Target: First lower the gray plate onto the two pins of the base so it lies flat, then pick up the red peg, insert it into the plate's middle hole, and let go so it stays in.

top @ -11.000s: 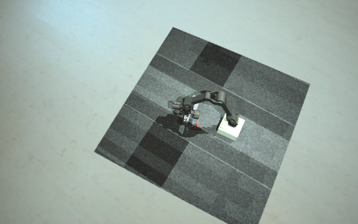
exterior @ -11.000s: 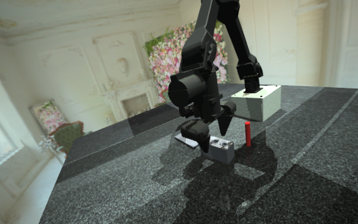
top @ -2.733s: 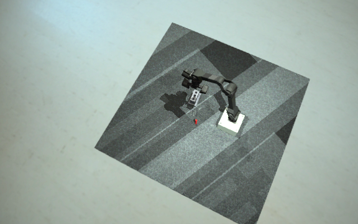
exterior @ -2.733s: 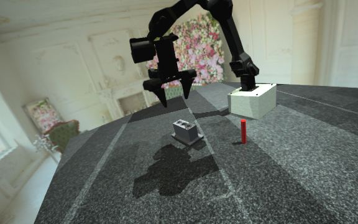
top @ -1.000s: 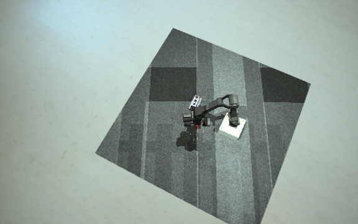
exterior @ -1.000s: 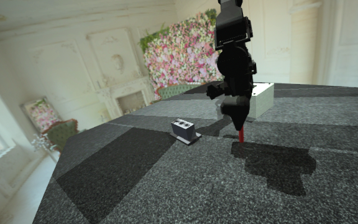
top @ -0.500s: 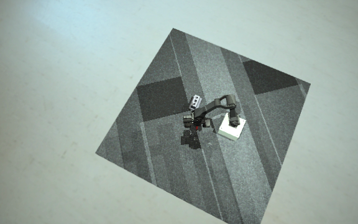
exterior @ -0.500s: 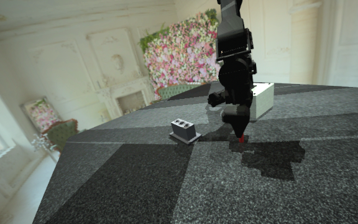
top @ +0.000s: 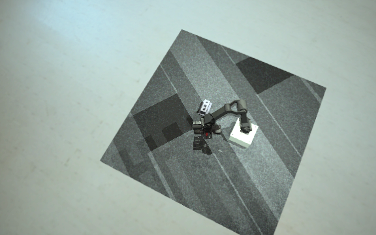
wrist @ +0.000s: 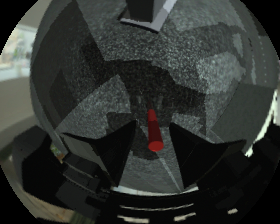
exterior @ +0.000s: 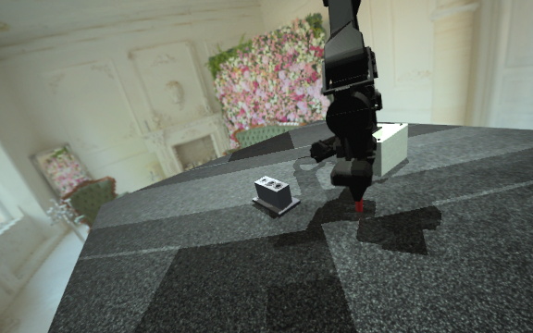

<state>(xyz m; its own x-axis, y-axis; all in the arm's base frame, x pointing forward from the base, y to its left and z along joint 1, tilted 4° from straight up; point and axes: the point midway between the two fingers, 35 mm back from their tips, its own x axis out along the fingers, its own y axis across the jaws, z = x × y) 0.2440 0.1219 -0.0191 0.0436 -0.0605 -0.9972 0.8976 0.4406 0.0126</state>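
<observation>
My gripper tip is now 190 mm to the left of the gray plate, 100 mm short of it and 10 mm below it. From my gripper tip the other things lie so: pin base 190 mm to the right, 100 mm ahead, 30 mm below; then red peg right at my gripper tip.
</observation>
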